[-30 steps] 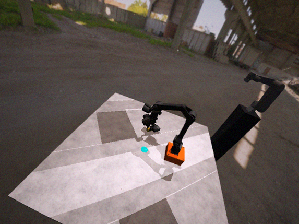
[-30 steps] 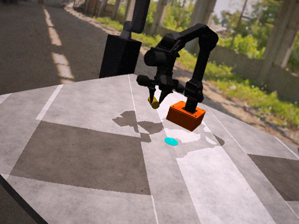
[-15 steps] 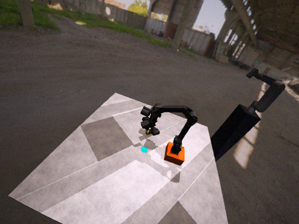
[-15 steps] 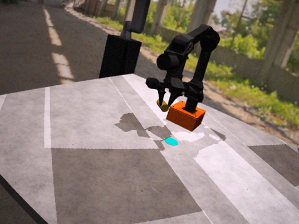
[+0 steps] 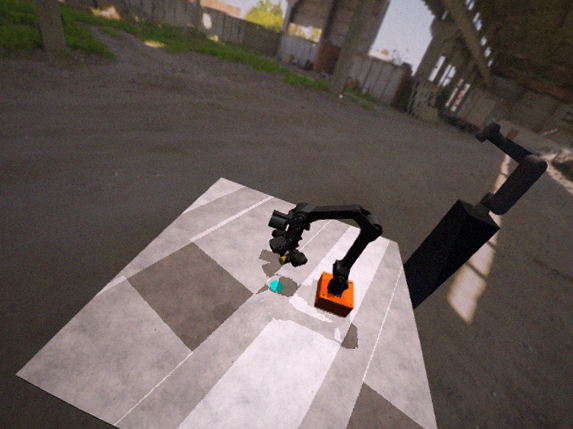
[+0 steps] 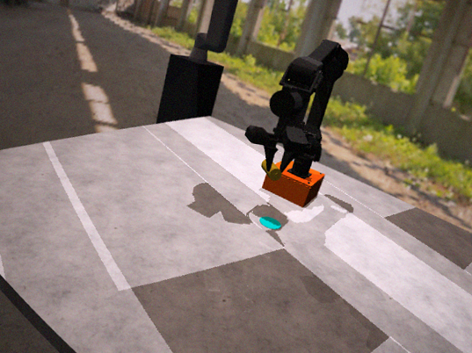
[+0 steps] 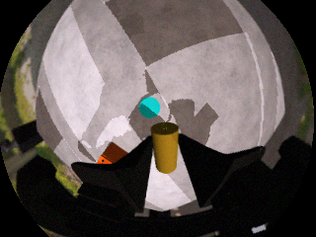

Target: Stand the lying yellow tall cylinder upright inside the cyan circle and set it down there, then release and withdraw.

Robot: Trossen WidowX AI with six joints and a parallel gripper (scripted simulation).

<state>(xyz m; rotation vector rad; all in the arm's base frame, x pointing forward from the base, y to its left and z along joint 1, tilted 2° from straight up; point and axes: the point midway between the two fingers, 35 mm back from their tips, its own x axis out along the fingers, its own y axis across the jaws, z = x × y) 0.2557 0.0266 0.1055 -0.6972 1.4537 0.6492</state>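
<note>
The cyan circle lies 140 mm below my gripper tip, 30 mm to the left of it and 20 mm behind it. Round my gripper tip: yellow cylinder: 20 mm to the right, 10 mm behind.
</note>
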